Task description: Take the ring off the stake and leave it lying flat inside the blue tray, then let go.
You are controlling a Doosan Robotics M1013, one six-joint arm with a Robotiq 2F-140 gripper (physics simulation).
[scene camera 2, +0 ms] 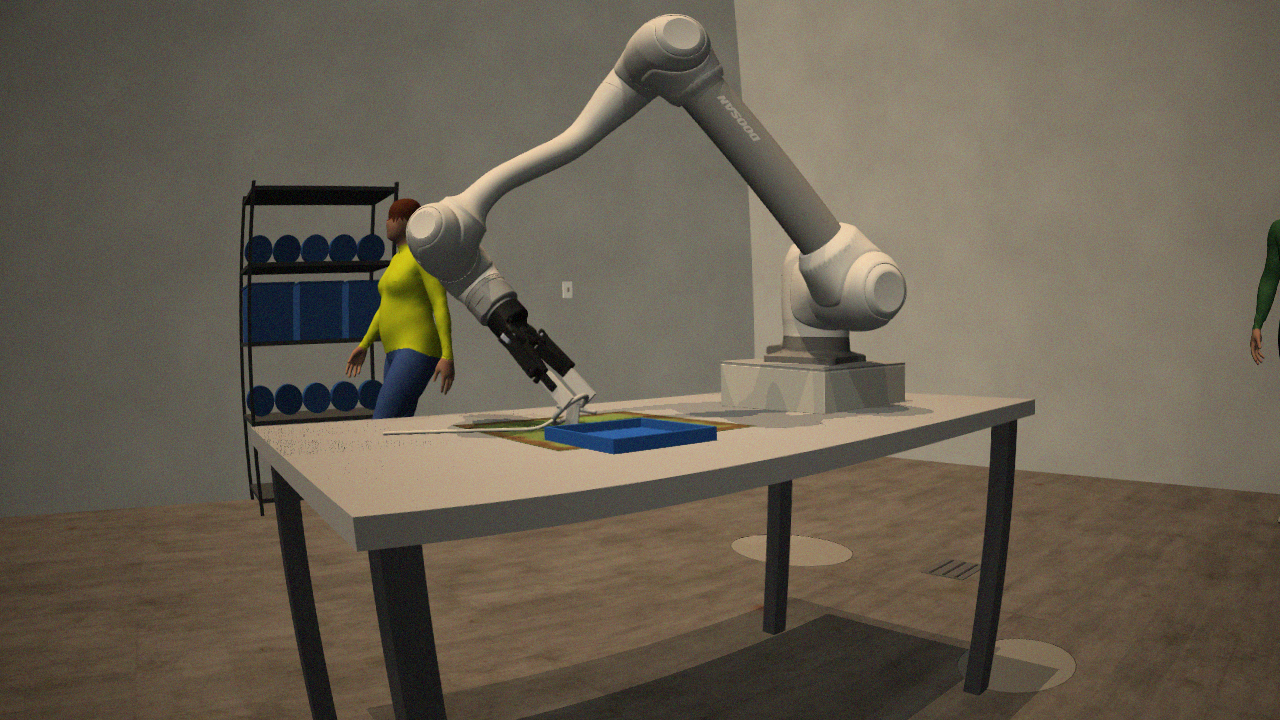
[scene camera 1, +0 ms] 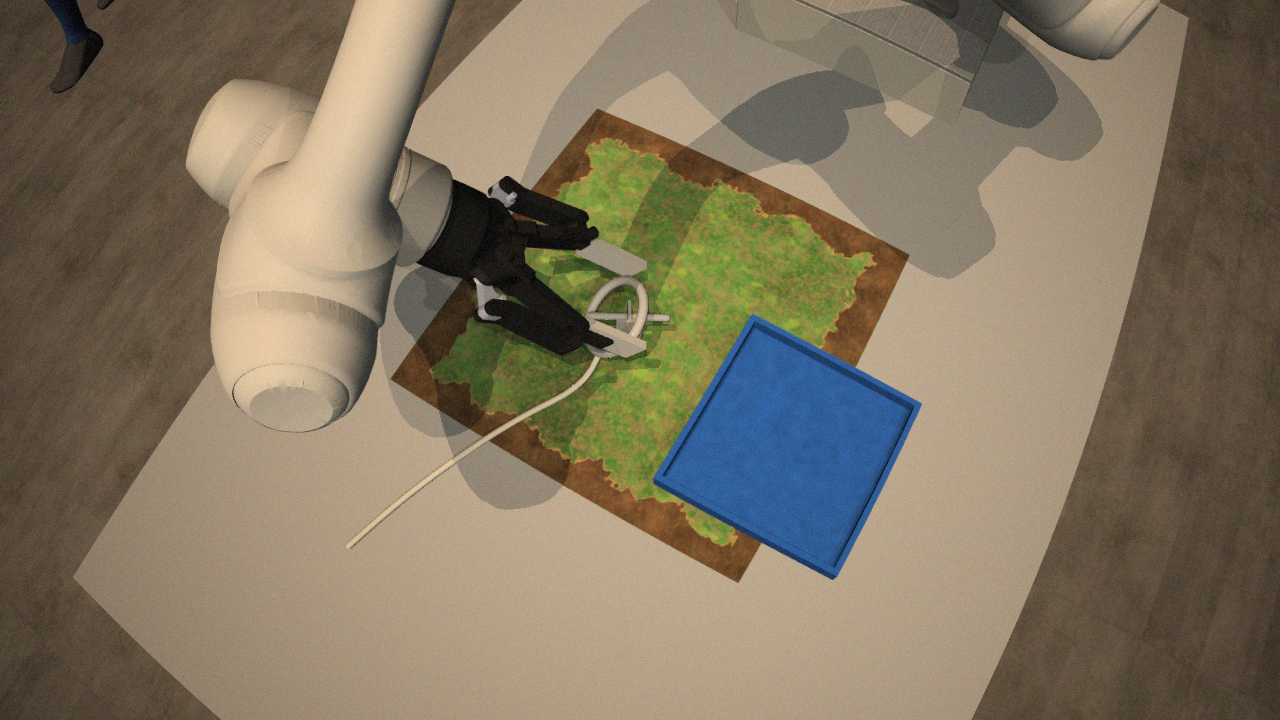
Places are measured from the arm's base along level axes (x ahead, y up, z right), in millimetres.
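Pixels of known places: gripper, fingertip midpoint: [scene camera 2: 580, 401] [scene camera 1: 636, 308]; arm's base at its link origin: [scene camera 2: 816, 361].
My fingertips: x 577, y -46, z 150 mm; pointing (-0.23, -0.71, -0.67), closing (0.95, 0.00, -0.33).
Observation:
Ahead of a thing's pixels: the offset from my fingertips to its top centre. "pt": to the spot under its first point. Level surfaces: height alone.
A pale ring {pt dx -25, dy -6, dz +24 mm} [scene camera 1: 622, 282] with a cream rope {pt dx +151, dy -43, dz +94 mm} [scene camera 1: 492, 435] [scene camera 2: 447, 430] tied to it sits tilted around a small stake {dx +7, dy -2, dz +9 mm} [scene camera 1: 632, 313] on the green grass mat {dy -48 mm} [scene camera 1: 760, 250]. My gripper [scene camera 1: 637, 306] [scene camera 2: 573, 400] reaches in from the left at a slant and is shut on the ring, one finger on each side of it. The ring's lower edge is at the mat and the stake still shows inside it. The blue tray {dx +67, dy -27, dz -179 mm} [scene camera 1: 787, 439] [scene camera 2: 630, 435] lies empty to the right, over the mat's corner. In scene camera 2 the ring is too small to make out.
The table {dy -49 mm} [scene camera 1: 536, 609] [scene camera 2: 536, 483] bears the mat, the tray and the robot's base [scene camera 2: 810, 385]. A person in a yellow shirt [scene camera 2: 407, 313] stands behind the table by a black shelf rack [scene camera 2: 246, 313]. Another person's arm [scene camera 2: 1266, 277] shows at the right edge.

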